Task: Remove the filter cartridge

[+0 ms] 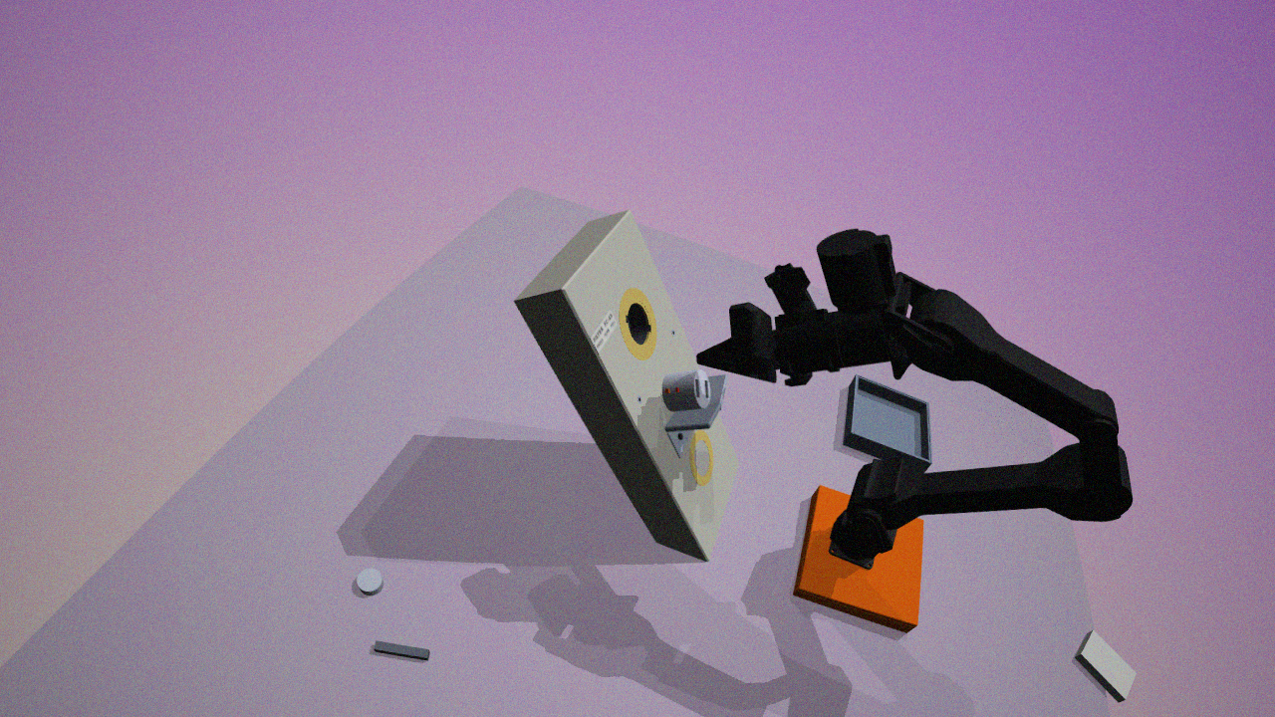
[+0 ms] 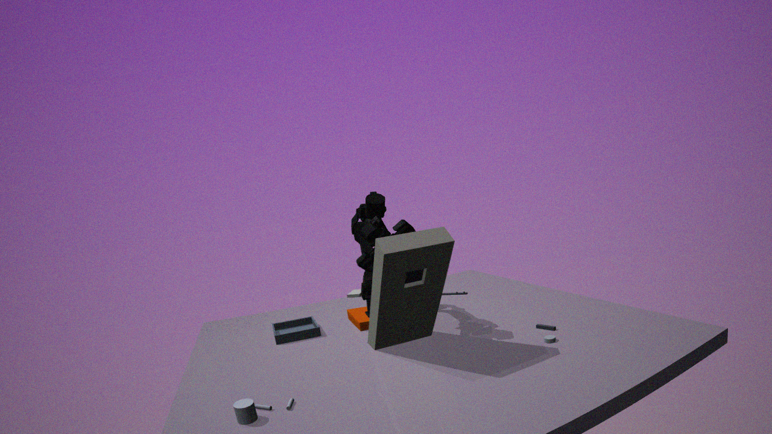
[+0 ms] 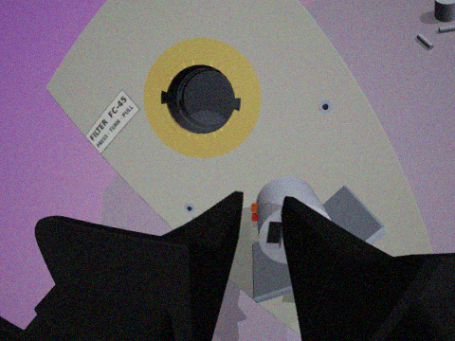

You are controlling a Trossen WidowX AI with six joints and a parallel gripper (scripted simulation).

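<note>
The grey round filter cartridge is 50 mm below my gripper tip. The rest, counted from my gripper tip: service panel: 50 mm ahead, 60 mm below; then dark bar: 150 mm ahead, 370 mm to the left, 230 mm below; then shelf: 10 mm behind, 80 mm below.
</note>
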